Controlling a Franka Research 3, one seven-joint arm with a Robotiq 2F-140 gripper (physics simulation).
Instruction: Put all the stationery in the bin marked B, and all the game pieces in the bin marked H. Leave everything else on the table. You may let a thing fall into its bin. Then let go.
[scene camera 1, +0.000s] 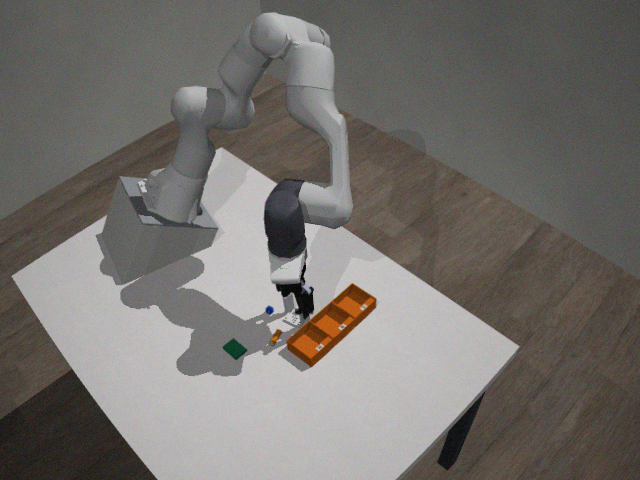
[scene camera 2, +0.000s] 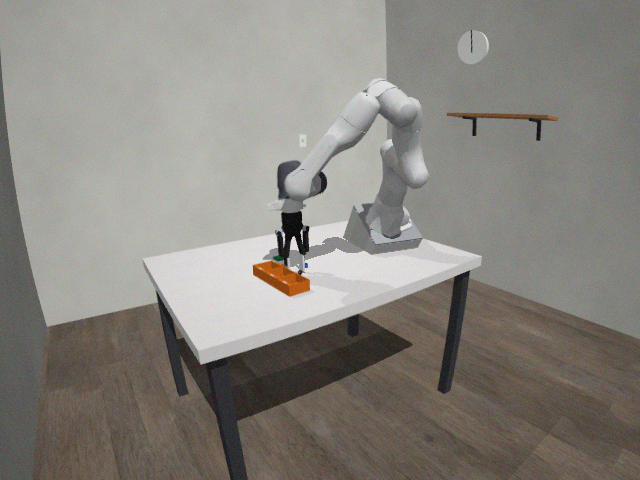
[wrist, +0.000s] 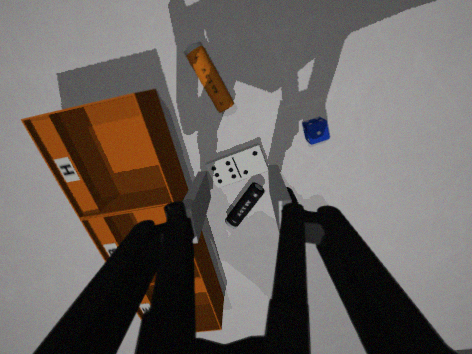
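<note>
A white domino (scene camera 1: 292, 319) (wrist: 237, 165) lies flat on the table. A small black battery (wrist: 245, 204) lies close beside it; one of my fingers hides most of it in scene camera 1. A blue die (scene camera 1: 269, 310) (scene camera 2: 306, 265) (wrist: 316, 130) lies apart from them. My gripper (scene camera 1: 298, 313) (scene camera 2: 295, 266) (wrist: 238, 181) is partly open and empty, low over the table, with its fingers on either side of the domino and the black battery in the wrist view. The orange three-compartment tray (scene camera 1: 301, 357) (scene camera 2: 273, 281) (wrist: 172, 150) stands beside it, with labels H and B readable in the wrist view.
An orange battery (scene camera 1: 276, 337) (wrist: 210, 79) lies near the H end of the tray. A flat green square (scene camera 1: 234, 348) (scene camera 2: 278, 257) lies farther from the tray. The tray's long wall stands close to my left finger in the wrist view.
</note>
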